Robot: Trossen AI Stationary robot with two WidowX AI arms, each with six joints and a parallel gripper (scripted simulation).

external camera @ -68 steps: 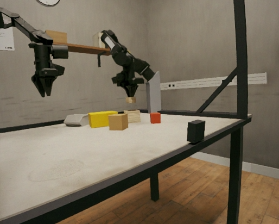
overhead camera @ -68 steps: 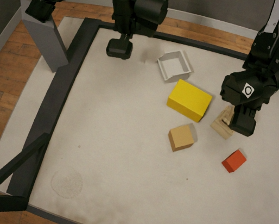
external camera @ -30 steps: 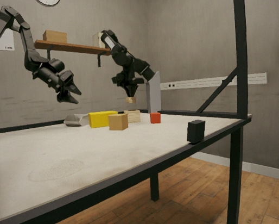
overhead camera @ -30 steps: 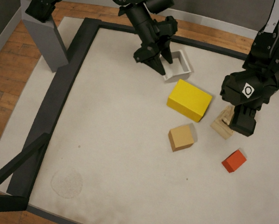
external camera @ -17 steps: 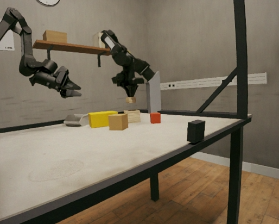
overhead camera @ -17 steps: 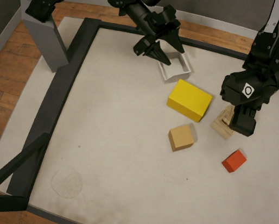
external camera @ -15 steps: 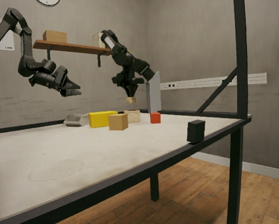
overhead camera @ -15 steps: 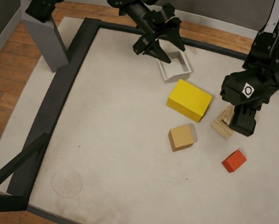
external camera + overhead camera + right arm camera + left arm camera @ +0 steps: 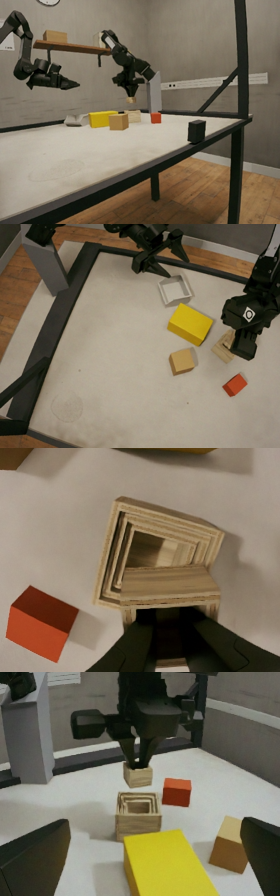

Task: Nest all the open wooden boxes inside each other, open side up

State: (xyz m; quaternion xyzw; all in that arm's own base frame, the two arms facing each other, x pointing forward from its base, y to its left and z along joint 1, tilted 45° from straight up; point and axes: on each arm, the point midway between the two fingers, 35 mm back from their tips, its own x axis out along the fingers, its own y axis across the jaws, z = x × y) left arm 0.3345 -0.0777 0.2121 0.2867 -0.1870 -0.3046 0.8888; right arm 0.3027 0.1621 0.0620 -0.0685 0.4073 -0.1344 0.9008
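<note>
Right now the tiny wooden box is 4 cm below my right hand. From my right hand the other things lie so: red block: 12 cm behind, 4 cm to the right, 12 cm below; then tan cube: 9 cm behind, 15 cm to the left, 11 cm below.
</note>
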